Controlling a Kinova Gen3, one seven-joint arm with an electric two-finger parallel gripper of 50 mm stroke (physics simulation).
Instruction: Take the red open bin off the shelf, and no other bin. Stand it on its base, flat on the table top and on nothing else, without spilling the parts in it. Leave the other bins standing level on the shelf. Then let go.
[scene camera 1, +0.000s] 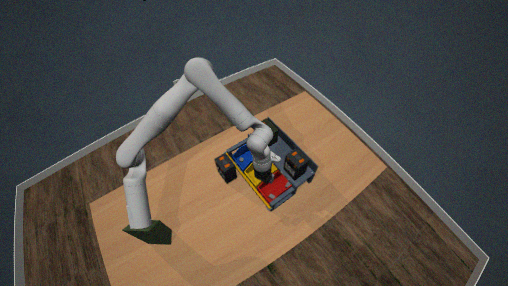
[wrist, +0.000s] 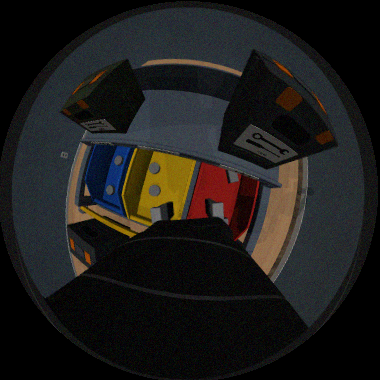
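Pixels of known places: gripper, fingertip midpoint: (scene camera 1: 266, 179) (wrist: 188, 206); arm's base, origin of the base link: (scene camera 1: 141, 224).
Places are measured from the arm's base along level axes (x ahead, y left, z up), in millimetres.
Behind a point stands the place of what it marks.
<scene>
The red open bin (scene camera 1: 276, 187) {x 631, y 38, z -198 mm} (wrist: 212, 185) {x 649, y 49, z -198 mm} stands at one end of the shelf (scene camera 1: 284, 146) {x 742, y 194, z -105 mm} (wrist: 180, 117) {x 702, y 149, z -105 mm}, with grey parts in it. The yellow bin (scene camera 1: 252, 175) {x 546, y 149, z -198 mm} (wrist: 175, 180) {x 621, y 122, z -198 mm} is beside it, and the blue bin (scene camera 1: 244, 158) {x 545, y 262, z -198 mm} (wrist: 103, 172) {x 554, y 292, z -181 mm} is at the other end. Both hold grey round parts. My gripper (wrist: 188, 206) {x 592, y 75, z -143 mm} is open and empty. It points down above the bins, with one fingertip over the yellow bin and the other over the red bin in the wrist view. Its black body hides the near edges of the yellow and red bins there. Its height over them is hard to judge.
A dark case with orange latches (scene camera 1: 296, 165) {x 697, y 14, z 15 mm} (wrist: 277, 122) {x 683, y 54, z -17 mm} stands on the shelf top behind the red bin. A second case (scene camera 1: 270, 131) (wrist: 106, 100) {x 656, y 219, z -37 mm} stands at the shelf's other end. A third case (scene camera 1: 226, 169) {x 424, y 164, z -78 mm} (wrist: 95, 242) {x 468, y 178, z -91 mm} stands on the table (scene camera 1: 190, 200) {x 201, y 135, z -207 mm} before the shelf's yellow front bar (wrist: 107, 220) {x 486, y 200, z -144 mm}.
</scene>
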